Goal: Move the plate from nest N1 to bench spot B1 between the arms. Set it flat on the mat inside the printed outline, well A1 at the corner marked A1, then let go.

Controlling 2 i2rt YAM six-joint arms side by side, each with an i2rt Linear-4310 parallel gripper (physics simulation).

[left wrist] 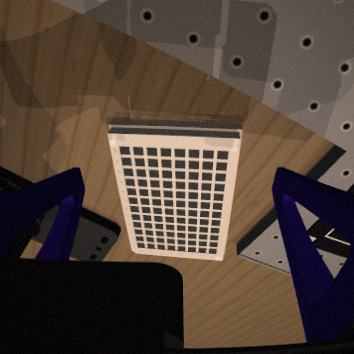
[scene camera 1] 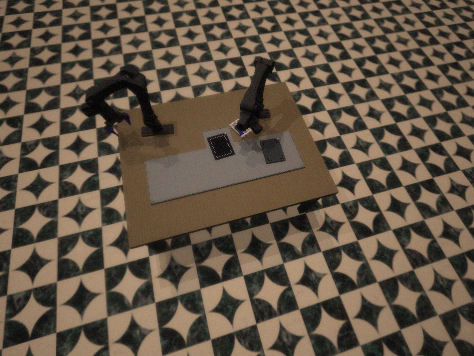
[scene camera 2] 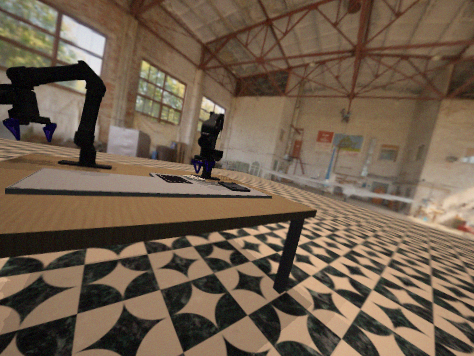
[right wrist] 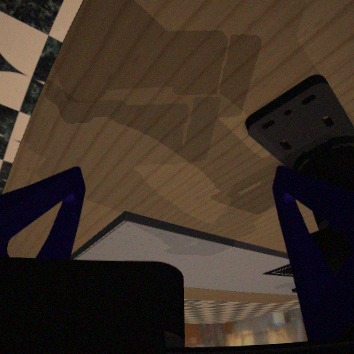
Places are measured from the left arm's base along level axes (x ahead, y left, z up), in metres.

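Where they show: left gripper, between the fingertips: (left wrist: 177, 177) (scene camera 1: 246, 130) (scene camera 2: 202, 172); right gripper, between the fingertips: (scene camera 1: 124, 130) (scene camera 2: 35, 141) (right wrist: 178, 176); left arm's base, origin of its link: (scene camera 1: 255, 115) (scene camera 2: 205, 178); right arm's base, origin of its link: (scene camera 1: 157, 130) (scene camera 2: 86, 165) (right wrist: 324, 151).
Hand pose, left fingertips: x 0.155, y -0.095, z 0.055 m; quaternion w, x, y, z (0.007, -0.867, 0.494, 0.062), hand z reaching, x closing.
Note:
Each offset is from my left fingertips to the top centre of the thing. Level surfaces: height alone.
The white plate {dx -0.057, dy -0.025, dz -0.041 m} (scene camera 1: 235, 124) (left wrist: 175, 200), with a grid of dark wells, lies beside the grey board; dark layers show along its upper edge in the left wrist view. No nest label is readable. My left gripper (scene camera 2: 202, 169) (left wrist: 177, 177) is open above the plate, its fingers apart on either side and not touching it. The black mat {dz -0.041 m} (scene camera 1: 220, 145) (scene camera 2: 172, 178) with a pale printed outline lies between the arms; its A1 mark is too small to read. My right gripper (scene camera 1: 121, 128) (scene camera 2: 33, 140) (right wrist: 178, 176) is open and empty, raised over the picture's left end of the table.
The grey board {dz -0.042 m} (scene camera 1: 175, 180) (scene camera 2: 100, 184) (left wrist: 305, 112) (right wrist: 175, 245) spans the wooden table {dz -0.055 m} (scene camera 1: 225, 200) (scene camera 2: 150, 212). A dark grey slab {dx +0.146, dy +0.139, dz -0.031 m} (scene camera 1: 272, 150) (scene camera 2: 234, 186) lies on it, right of the black mat. Arm base plates (scene camera 1: 157, 131) (left wrist: 92, 237) (right wrist: 300, 117) stand behind the board.

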